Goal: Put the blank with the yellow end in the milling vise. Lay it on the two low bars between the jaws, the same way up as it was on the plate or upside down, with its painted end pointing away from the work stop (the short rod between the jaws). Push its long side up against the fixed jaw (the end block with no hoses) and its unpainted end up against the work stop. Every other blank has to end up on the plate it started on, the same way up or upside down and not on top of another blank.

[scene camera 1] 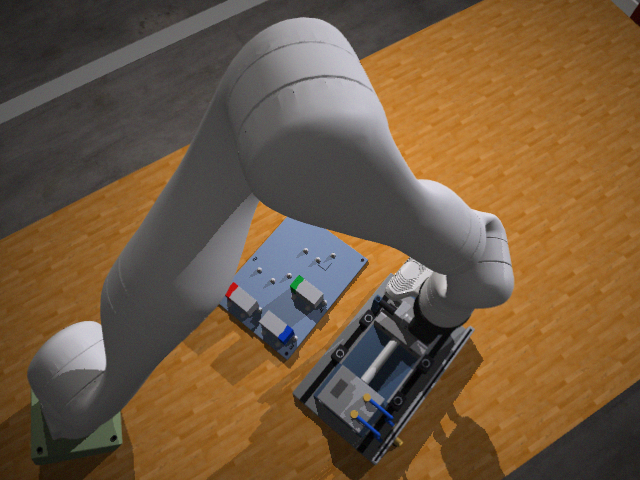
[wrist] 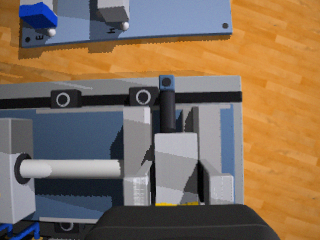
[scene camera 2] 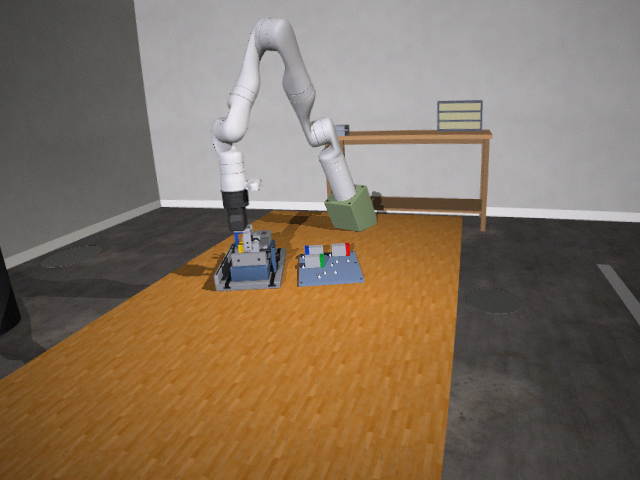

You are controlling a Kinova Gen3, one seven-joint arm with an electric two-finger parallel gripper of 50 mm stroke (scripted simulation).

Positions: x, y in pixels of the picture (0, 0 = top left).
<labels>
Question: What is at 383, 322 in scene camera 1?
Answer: A moving jaw.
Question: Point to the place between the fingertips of my gripper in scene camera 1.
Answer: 411, 319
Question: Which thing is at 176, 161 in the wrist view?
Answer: A yellow-ended blank.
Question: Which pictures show my gripper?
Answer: Scene camera 1, the wrist view and scene camera 2: all of them.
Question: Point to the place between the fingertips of my gripper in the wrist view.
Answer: At 176, 174
</labels>
